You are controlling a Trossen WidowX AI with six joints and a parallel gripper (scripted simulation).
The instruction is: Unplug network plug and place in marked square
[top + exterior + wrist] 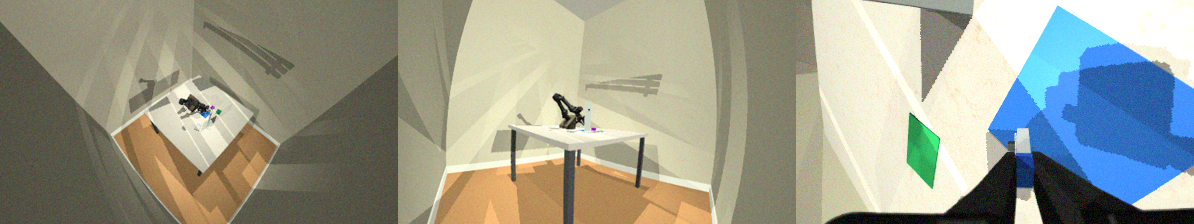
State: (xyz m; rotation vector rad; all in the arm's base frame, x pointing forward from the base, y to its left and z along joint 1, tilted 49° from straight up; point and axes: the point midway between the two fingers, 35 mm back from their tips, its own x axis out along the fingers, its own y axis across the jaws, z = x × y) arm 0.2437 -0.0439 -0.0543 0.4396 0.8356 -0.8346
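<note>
My gripper tip is now 10 mm past the blue marked square and 60 mm above it. Round my gripper tip: network plug (right at my gripper tip); upright panel (150 mm ahead, 110 mm to the right, 80 mm above).
</note>
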